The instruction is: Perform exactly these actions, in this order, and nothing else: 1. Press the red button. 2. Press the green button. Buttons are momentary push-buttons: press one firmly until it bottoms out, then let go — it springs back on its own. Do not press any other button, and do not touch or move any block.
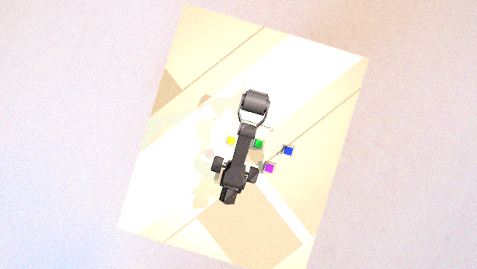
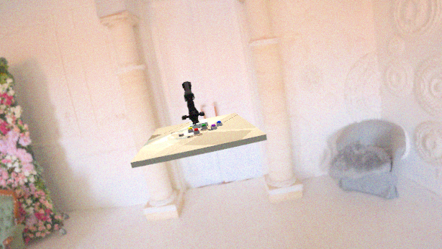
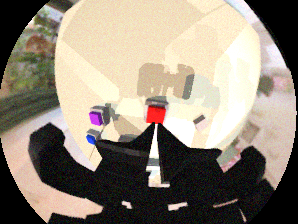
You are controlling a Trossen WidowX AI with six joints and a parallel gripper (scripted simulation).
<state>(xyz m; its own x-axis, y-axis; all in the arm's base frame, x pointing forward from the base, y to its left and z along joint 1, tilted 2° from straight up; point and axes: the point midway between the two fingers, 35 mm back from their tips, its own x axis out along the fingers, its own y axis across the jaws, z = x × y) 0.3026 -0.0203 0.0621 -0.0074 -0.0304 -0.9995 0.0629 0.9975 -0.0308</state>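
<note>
My gripper tip is 30 mm above the red button. From my gripper tip the other things lie so: yellow button 110 mm behind, 40 mm to the right, 30 mm below; then green button 120 mm behind, 80 mm to the left, 30 mm below; then purple button 20 mm behind, 150 mm to the left, 30 mm below.
</note>
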